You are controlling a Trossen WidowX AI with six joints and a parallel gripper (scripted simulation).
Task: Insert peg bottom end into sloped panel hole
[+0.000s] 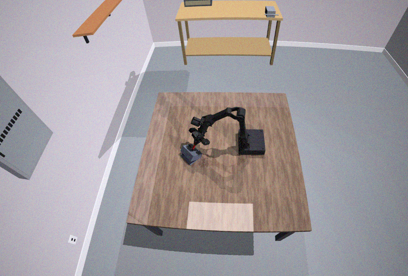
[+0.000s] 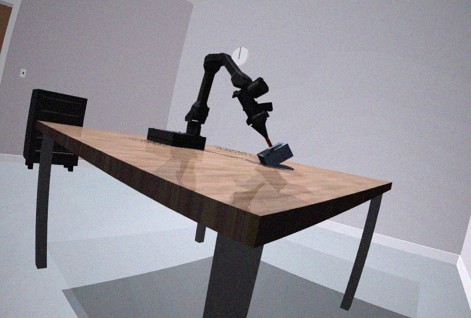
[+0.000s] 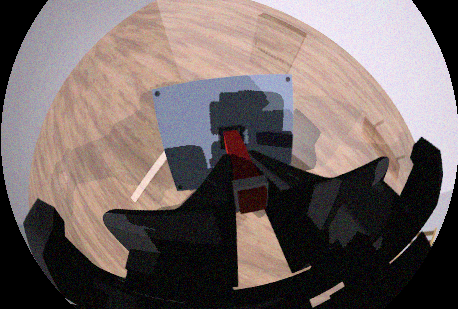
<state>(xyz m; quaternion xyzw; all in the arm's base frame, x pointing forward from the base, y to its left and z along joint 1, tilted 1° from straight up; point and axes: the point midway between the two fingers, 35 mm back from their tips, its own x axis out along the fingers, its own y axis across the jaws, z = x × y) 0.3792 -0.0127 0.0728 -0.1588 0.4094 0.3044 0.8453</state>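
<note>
My gripper tip is 10 mm to the left of the red square peg, 10 mm below it and 10 mm past it. The rest, counted from my gripper tip: blue-grey sloped panel: 60 mm below, 30 mm to the left, 30 mm ahead.
</note>
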